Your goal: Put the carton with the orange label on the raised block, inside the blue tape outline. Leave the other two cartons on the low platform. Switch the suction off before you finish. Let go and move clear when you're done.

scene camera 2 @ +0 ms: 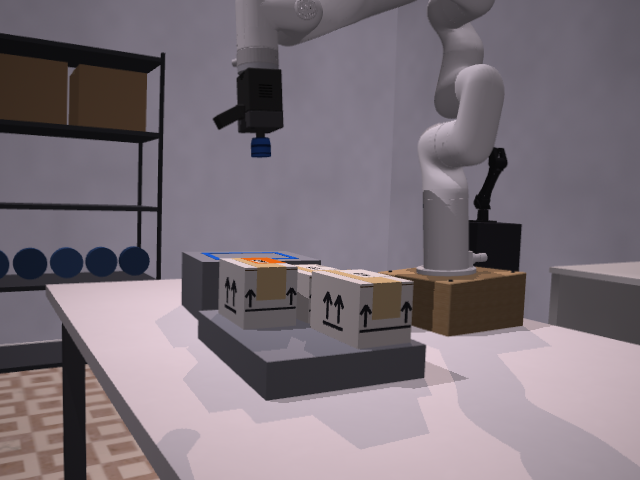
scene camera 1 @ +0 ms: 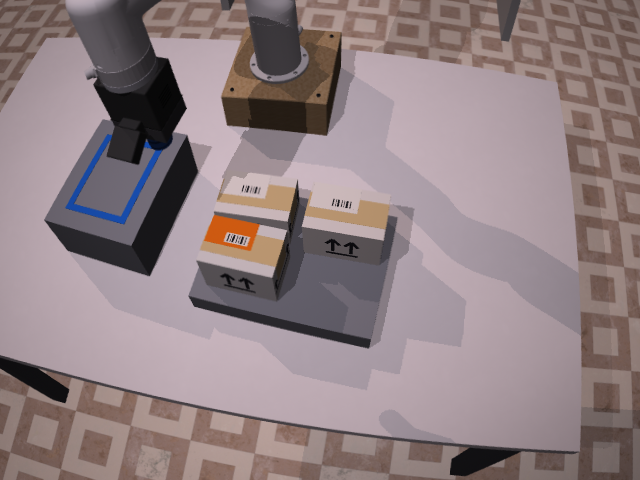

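Pixels of known places: hand at its tool point: [scene camera 2: 261,156]; arm's base at its link origin: [scene camera 2: 446,272] [scene camera 1: 279,63].
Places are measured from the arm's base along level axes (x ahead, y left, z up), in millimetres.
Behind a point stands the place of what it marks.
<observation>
The carton with the orange label [scene camera 1: 266,251] @(x 446, y 157, z 39 mm) [scene camera 2: 232,294] @(x 490, y 125, z -11 mm) stands upright at the left side of the low platform [scene camera 1: 320,304] @(x 466, y 253, z -55 mm) [scene camera 2: 330,379] @(x 411, y 343, z -86 mm). A white-labelled carton [scene camera 1: 279,201] @(x 343, y 138, z 23 mm) [scene camera 2: 303,289] @(x 379, y 147, z -3 mm) stands close behind it. Another white-labelled carton [scene camera 1: 343,240] @(x 374, y 261, z 11 mm) [scene camera 2: 336,307] @(x 373, y 268, z -9 mm) stands to the right on the same platform. The raised block [scene camera 1: 98,240] @(x 506, y -153, z -2 mm) [scene camera 2: 193,281] @(x 506, y -152, z -32 mm) is left of the platform, with the blue tape outline [scene camera 1: 95,212] @(x 465, y -176, z 18 mm) [scene camera 2: 209,255] @(x 468, y -187, z 18 mm) on its top and no carton inside. My suction gripper [scene camera 1: 159,143] [scene camera 2: 261,156] hangs high above the cartons' height, with nothing on its blue cup.
The arm's wooden base block [scene camera 1: 279,113] @(x 100, y 37, z -46 mm) [scene camera 2: 483,304] @(x -8, y 118, z -48 mm) stands at the back of the white table [scene camera 1: 491,361] @(x 459, y 567, z -103 mm) [scene camera 2: 310,444] @(x 491, y 480, z -103 mm). In scene camera 2, a shelf rack [scene camera 2: 161,180] with brown boxes stands beyond the table at the left.
</observation>
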